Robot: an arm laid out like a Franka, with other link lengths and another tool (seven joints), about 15 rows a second.
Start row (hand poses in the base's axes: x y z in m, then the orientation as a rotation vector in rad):
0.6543 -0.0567 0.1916 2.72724 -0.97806 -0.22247
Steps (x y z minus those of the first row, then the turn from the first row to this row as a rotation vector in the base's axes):
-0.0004 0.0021 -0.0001 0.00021 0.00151 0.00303
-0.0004 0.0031 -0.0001 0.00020 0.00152 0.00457
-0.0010 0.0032 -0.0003 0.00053 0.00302 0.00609
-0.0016 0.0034 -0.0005 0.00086 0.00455 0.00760
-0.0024 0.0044 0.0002 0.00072 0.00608 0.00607
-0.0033 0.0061 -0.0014 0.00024 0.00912 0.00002
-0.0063 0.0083 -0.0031 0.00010 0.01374 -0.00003
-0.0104 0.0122 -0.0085 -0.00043 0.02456 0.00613
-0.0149 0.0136 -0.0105 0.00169 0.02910 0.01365
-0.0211 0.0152 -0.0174 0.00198 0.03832 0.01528
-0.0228 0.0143 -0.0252 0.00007 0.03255 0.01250
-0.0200 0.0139 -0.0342 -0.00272 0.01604 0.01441
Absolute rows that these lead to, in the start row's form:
0.6539 -0.0546 0.1915 2.72816 -0.97349 -0.22408
0.6539 -0.0536 0.1915 2.72881 -0.97136 -0.22381
0.6533 -0.0535 0.1913 2.72919 -0.96890 -0.22573
0.6527 -0.0533 0.1911 2.72956 -0.96645 -0.22770
0.6519 -0.0523 0.1918 2.72821 -0.96814 -0.22995
0.6510 -0.0506 0.1902 2.72404 -0.97564 -0.23483
0.6480 -0.0484 0.1885 2.72214 -0.97445 -0.24094
0.6439 -0.0445 0.1831 2.72015 -0.96294 -0.25402
0.6394 -0.0431 0.1811 2.72346 -0.95163 -0.25992
0.6332 -0.0415 0.1742 2.72079 -0.94693 -0.27207
0.6315 -0.0424 0.1664 2.72018 -0.95206 -0.26382
0.6343 -0.0428 0.1574 2.72486 -0.95344 -0.23990

